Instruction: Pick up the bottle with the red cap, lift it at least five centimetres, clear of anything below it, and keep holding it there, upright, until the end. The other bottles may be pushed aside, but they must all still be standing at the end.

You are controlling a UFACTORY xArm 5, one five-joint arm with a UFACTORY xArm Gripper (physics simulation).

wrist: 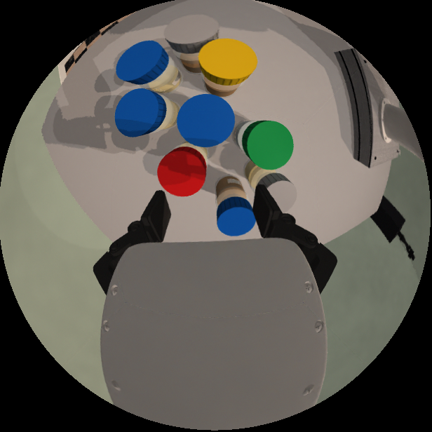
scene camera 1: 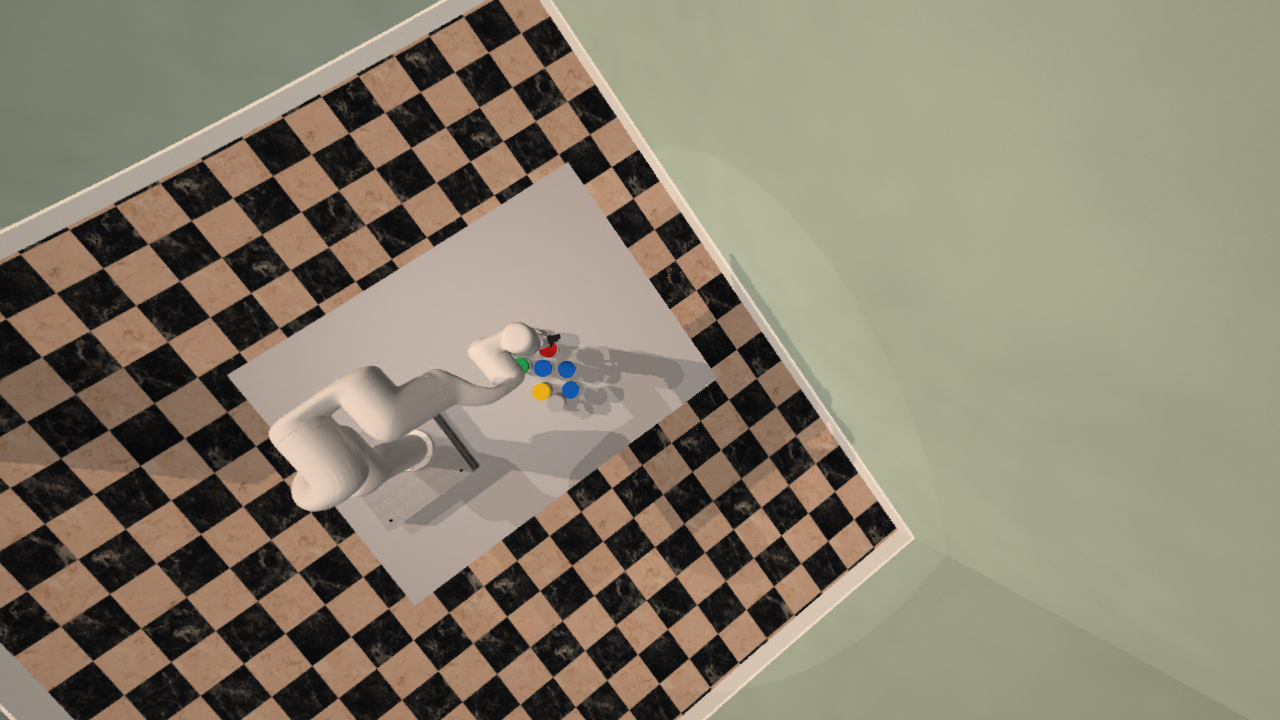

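Seen in the pictures: arm's base, link origin: (scene camera 1: 412, 449).
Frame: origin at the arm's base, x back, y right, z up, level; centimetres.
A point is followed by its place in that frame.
Note:
The red-capped bottle (scene camera 1: 547, 350) @[x -50.7, y -0.6, z 3.7 cm] (wrist: 182, 171) stands upright among the others; the arm partly covers its cap in the scene view. My gripper (wrist: 210, 199) is open and empty above the bottles; in the wrist view the red cap shows just ahead of the left finger. A blue-capped bottle (wrist: 236, 220) shows between the fingers, nearer the right one. A grey-capped bottle (wrist: 281, 194) is partly hidden behind the right fingertip. A green-capped bottle (scene camera 1: 522, 365) @[x -41.9, y -1.3, z 3.8 cm] (wrist: 270, 145) and a central blue-capped bottle (scene camera 1: 542, 368) @[x -46.2, y 3.1, z 3.8 cm] (wrist: 206, 120) stand close to the red one.
Two more blue-capped bottles, one (scene camera 1: 566, 368) @[x -52.1, y 7.4, z 3.7 cm] (wrist: 140, 112) and another (scene camera 1: 571, 389) @[x -49.5, y 13.7, z 3.7 cm] (wrist: 142, 62), stand farther out. A yellow-capped bottle (scene camera 1: 540, 391) @[x -41.5, y 8.5, z 3.7 cm] (wrist: 227, 59) stands beside a second grey-capped bottle (scene camera 1: 556, 402) @[x -43.4, y 14.2, z 3.7 cm] (wrist: 192, 30). A dark bar (scene camera 1: 456, 442) @[x -10.3, y 6.0, z -2.8 cm] (wrist: 356, 107) lies by the arm's base.

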